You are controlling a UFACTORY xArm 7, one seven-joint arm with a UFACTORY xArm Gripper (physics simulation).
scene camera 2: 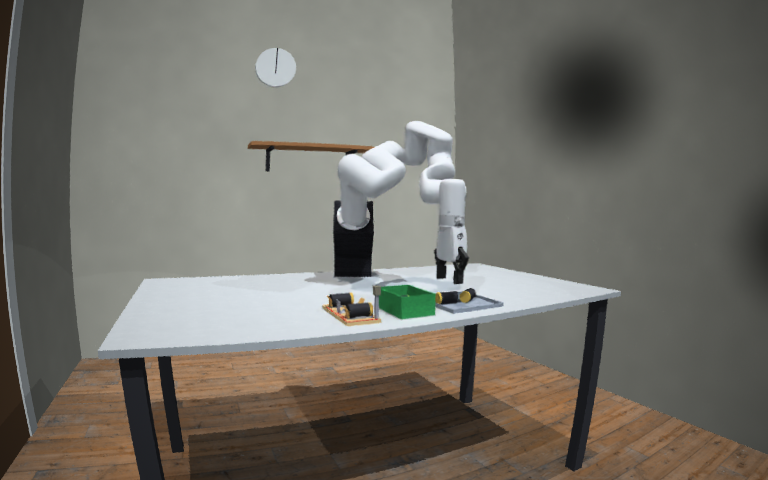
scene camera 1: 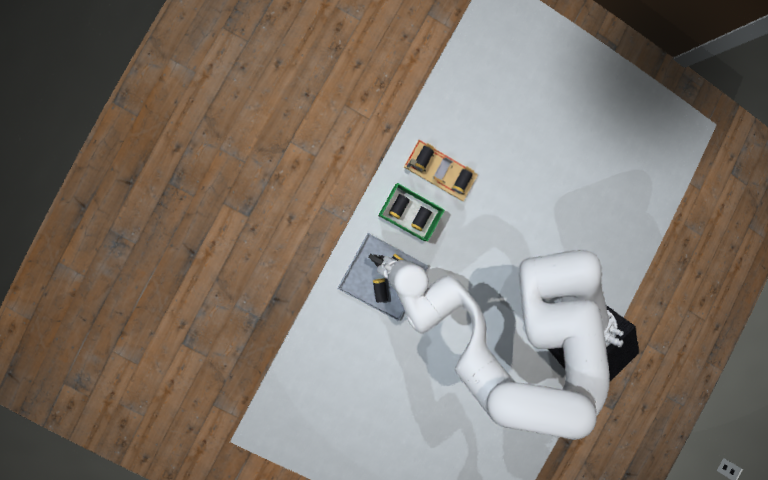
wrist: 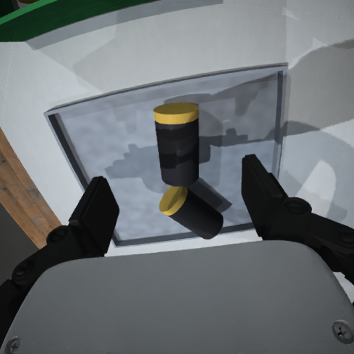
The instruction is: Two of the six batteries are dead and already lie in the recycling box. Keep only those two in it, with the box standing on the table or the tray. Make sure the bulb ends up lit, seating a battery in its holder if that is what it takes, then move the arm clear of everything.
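Where they show: gripper, fingertip midpoint: (scene camera 2: 449, 281); arm's base at its link origin: (scene camera 2: 353, 216).
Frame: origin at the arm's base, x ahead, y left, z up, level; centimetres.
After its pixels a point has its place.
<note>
My gripper (scene camera 1: 377, 260) (scene camera 2: 450, 279) {x 49.6, y 10.9, z -17.6 cm} (wrist: 175, 184) is open and empty above the grey tray (scene camera 1: 355, 278) {x 56.8, y 18.7, z -24.3 cm} (scene camera 2: 474, 306) {x 59.8, y 12.9, z -23.3 cm} (wrist: 85, 117). One black battery with a yellow end (scene camera 1: 397, 257) {x 49.6, y 7.8, z -20.9 cm} (scene camera 2: 447, 297) {x 50.8, y 9.6, z -22.1 cm} (wrist: 178, 147) lies on the tray's side nearer the box, partly hidden by the arm in scene camera 1. Another battery (scene camera 1: 381, 291) {x 49.0, y 18.2, z -20.8 cm} (scene camera 2: 468, 295) {x 51.9, y 16.4, z -21.9 cm} (wrist: 200, 216) lies at an angle to it. The green box (scene camera 1: 402, 228) {x 52.4, y 0.0, z -20.4 cm} (scene camera 2: 416, 304) {x 59.8, y -5.8, z -20.8 cm} (wrist: 50, 24) stands on the table with two batteries (scene camera 1: 399, 206) {x 56.1, y -5.0, z -20.8 cm} (scene camera 1: 420, 217) {x 49.4, y -5.2, z -21.0 cm} inside. The holder board (scene camera 1: 433, 170) {x 52.1, y -19.1, z -23.5 cm} carries two batteries (scene camera 1: 424, 157) {x 56.6, y -20.2, z -20.0 cm} (scene camera 1: 462, 180) {x 44.0, y -20.1, z -20.0 cm}. I cannot tell whether its bulb is lit.
The box stands between the tray and the holder board. A thin upright post (scene camera 2: 377, 305) {x 59.6, y -16.6, z -20.1 cm} stands at the board, close to the box. The white arm (scene camera 1: 441, 302) {x 42.5, y 11.9, z 12.3 cm} (scene camera 2: 451, 198) {x 52.9, y 8.8, z 6.5 cm} reaches over the white table (scene camera 1: 317, 396) {x 50.0, y 54.1, z -24.5 cm} (scene camera 2: 226, 322) {x 48.6, y -52.6, z -24.5 cm} to the tray. The table's edge runs near all three.
</note>
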